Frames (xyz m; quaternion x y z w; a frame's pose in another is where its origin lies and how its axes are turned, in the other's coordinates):
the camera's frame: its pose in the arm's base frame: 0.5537 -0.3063 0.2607 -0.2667 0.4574 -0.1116 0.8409
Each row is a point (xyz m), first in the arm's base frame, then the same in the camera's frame.
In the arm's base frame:
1: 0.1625 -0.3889 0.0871
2: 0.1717 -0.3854 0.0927
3: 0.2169 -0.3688 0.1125
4: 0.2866 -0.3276 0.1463
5: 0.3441 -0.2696 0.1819
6: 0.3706 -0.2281 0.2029
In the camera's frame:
1: -0.0589 0.0488 -0.4291
2: -0.0592 0.0481 -0.4178
3: -0.0553 0.0485 -0.3659
4: -0.0583 0.0603 -0.2790
5: -0.0766 0.0858 -0.1956
6: -0.0947 0.1073 -0.1501

